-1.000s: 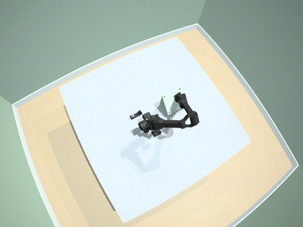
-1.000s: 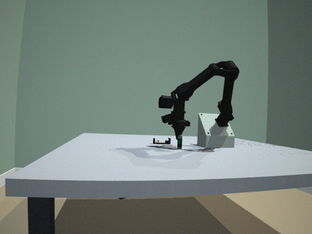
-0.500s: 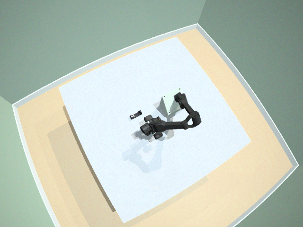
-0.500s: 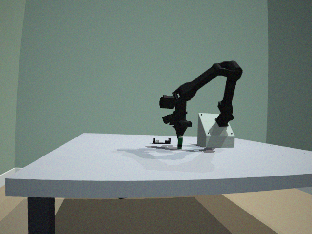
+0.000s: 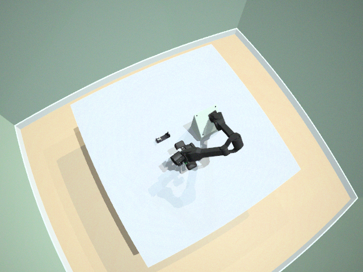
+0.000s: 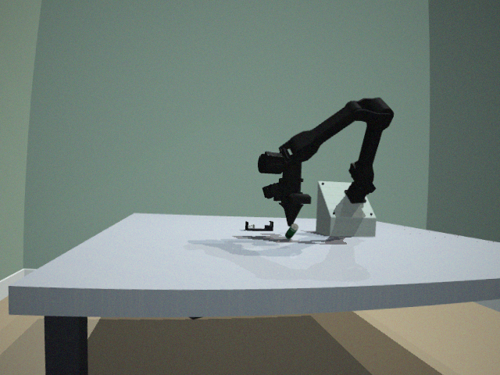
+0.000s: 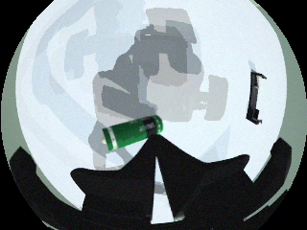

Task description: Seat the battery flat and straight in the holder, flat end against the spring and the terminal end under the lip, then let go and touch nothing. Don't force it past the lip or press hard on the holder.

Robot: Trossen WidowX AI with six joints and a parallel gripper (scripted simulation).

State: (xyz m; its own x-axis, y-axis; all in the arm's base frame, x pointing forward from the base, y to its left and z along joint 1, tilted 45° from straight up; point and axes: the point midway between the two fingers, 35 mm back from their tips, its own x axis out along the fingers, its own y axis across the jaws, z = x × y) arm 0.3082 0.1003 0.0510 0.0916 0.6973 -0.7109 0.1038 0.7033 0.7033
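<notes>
Now: gripper tip 3 cm to the right of the battery and 2 cm above it.
</notes>
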